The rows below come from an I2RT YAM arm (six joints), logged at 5 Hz.
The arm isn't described. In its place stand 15 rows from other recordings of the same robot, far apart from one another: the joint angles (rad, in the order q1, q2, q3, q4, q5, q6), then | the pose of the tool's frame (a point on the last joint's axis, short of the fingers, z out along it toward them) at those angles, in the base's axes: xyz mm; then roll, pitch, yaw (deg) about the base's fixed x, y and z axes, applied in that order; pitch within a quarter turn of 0, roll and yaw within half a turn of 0.
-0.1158 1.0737 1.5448 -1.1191 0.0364 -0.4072 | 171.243, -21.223, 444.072, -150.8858, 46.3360, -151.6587
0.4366 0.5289 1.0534 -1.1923 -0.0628 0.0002 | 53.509, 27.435, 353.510, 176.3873, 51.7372, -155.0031
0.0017 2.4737 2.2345 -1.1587 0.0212 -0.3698 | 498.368, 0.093, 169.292, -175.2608, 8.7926, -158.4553
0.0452 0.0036 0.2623 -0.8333 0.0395 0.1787 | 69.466, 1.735, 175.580, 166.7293, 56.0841, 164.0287
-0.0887 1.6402 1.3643 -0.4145 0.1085 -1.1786 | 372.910, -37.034, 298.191, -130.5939, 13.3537, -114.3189
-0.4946 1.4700 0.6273 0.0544 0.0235 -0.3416 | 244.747, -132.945, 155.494, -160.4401, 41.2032, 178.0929
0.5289 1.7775 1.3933 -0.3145 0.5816 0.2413 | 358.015, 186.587, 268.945, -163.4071, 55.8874, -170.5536
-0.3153 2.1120 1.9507 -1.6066 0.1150 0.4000 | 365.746, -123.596, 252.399, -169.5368, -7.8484, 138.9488
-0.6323 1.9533 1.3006 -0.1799 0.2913 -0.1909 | 334.664, -257.864, 177.334, -154.6110, 38.3469, 157.1716
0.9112 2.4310 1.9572 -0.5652 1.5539 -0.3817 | 336.562, 375.932, 163.010, -90.8439, 8.6025, -127.4274
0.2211 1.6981 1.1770 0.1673 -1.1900 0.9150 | 361.254, 115.076, 275.210, 97.8034, 18.4874, 174.5732
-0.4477 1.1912 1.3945 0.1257 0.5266 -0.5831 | 216.869, -123.993, 500.791, -54.0758, 61.5702, -114.7109
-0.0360 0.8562 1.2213 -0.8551 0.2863 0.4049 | 149.391, -15.440, 405.538, 153.4675, 59.6942, 129.4445
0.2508 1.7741 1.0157 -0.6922 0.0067 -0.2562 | 296.065, 75.604, 138.311, -177.8760, 6.5637, -150.8523
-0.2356 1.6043 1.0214 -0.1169 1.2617 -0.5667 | 314.236, -110.311, 237.951, -101.9176, 18.4217, 176.4128
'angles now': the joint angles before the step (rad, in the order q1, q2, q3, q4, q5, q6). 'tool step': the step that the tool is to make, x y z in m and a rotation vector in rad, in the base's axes. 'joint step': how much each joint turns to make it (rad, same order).
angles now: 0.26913, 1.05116, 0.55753, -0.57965, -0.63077, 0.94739
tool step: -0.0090, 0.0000, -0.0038, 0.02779, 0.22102, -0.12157
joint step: 0.01047, -0.00011, -0.00088, -0.08799, -0.02015, 0.19514
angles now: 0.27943, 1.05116, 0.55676, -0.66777, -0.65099, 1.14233
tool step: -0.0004, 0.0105, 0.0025, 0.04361, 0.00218, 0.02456
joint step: 0.05349, -0.00012, 0.00009, 0.04525, -0.02629, 0.05579
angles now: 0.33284, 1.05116, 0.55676, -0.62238, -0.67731, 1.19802
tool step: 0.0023, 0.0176, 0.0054, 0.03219, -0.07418, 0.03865
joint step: 0.08821, 0.00016, 0.00024, 0.11572, 0.02196, 0.05653
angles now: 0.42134, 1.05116, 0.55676, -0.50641, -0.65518, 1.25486
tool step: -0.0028, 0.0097, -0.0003, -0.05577, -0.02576, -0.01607
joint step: 0.06738, -0.00002, 0.00003, 0.02354, 0.09719, 0.04373
